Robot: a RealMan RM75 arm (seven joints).
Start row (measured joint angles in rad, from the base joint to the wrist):
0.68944 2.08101 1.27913 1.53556 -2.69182 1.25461 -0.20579
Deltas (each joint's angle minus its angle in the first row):
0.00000 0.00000 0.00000 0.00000 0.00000 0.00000 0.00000
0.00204 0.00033 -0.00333 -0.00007 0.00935 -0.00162 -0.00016
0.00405 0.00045 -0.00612 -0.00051 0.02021 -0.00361 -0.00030
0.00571 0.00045 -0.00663 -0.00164 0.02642 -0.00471 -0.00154
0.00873 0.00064 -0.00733 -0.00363 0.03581 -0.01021 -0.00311
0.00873 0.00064 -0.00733 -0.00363 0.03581 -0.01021 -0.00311
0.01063 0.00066 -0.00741 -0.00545 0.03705 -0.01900 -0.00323
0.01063 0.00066 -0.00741 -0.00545 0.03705 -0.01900 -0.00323
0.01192 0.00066 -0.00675 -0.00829 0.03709 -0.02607 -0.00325
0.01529 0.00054 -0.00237 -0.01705 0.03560 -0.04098 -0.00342
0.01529 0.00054 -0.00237 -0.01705 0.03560 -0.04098 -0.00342
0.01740 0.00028 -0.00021 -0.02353 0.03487 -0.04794 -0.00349
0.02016 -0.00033 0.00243 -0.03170 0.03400 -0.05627 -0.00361
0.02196 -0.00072 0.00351 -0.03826 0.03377 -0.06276 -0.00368
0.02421 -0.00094 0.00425 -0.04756 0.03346 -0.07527 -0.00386
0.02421 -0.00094 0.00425 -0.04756 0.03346 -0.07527 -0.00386
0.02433 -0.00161 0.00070 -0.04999 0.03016 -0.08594 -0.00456
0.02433 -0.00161 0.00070 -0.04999 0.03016 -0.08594 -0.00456
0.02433 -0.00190 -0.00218 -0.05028 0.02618 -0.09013 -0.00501
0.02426 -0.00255 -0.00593 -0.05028 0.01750 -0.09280 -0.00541
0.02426 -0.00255 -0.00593 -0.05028 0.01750 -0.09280 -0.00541
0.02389 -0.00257 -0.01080 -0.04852 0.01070 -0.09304 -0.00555
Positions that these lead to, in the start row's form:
0.68944 2.08101 1.27913 1.53556 -2.69182 1.25461 -0.20579
0.69148 2.08134 1.27580 1.53549 -2.68247 1.25299 -0.20595
0.69349 2.08146 1.27301 1.53505 -2.67161 1.25100 -0.20609
0.69515 2.08146 1.27250 1.53392 -2.66540 1.24990 -0.20733
0.69817 2.08165 1.27180 1.53193 -2.65601 1.24440 -0.20890
0.69817 2.08165 1.27180 1.53193 -2.65601 1.24440 -0.20890
0.70007 2.08167 1.27172 1.53011 -2.65477 1.23561 -0.20902
0.70007 2.08167 1.27172 1.53011 -2.65477 1.23561 -0.20902
0.70136 2.08167 1.27238 1.52727 -2.65473 1.22854 -0.20904
0.70473 2.08155 1.27676 1.51851 -2.65622 1.21363 -0.20921
0.70473 2.08155 1.27676 1.51851 -2.65622 1.21363 -0.20921
0.70684 2.08129 1.27892 1.51203 -2.65695 1.20667 -0.20928
0.70960 2.08068 1.28156 1.50386 -2.65782 1.19834 -0.20940
0.71140 2.08029 1.28264 1.49730 -2.65805 1.19185 -0.20947
0.71365 2.08007 1.28338 1.48800 -2.65836 1.17934 -0.20965
0.71365 2.08007 1.28338 1.48800 -2.65836 1.17934 -0.20965
0.71377 2.07940 1.27983 1.48557 -2.66166 1.16867 -0.21035
0.71377 2.07940 1.27983 1.48557 -2.66166 1.16867 -0.21035
0.71377 2.07911 1.27695 1.48528 -2.66564 1.16448 -0.21080
0.71370 2.07846 1.27320 1.48528 -2.67432 1.16181 -0.21120
0.71370 2.07846 1.27320 1.48528 -2.67432 1.16181 -0.21120
0.71333 2.07844 1.26833 1.48704 -2.68112 1.16157 -0.21134

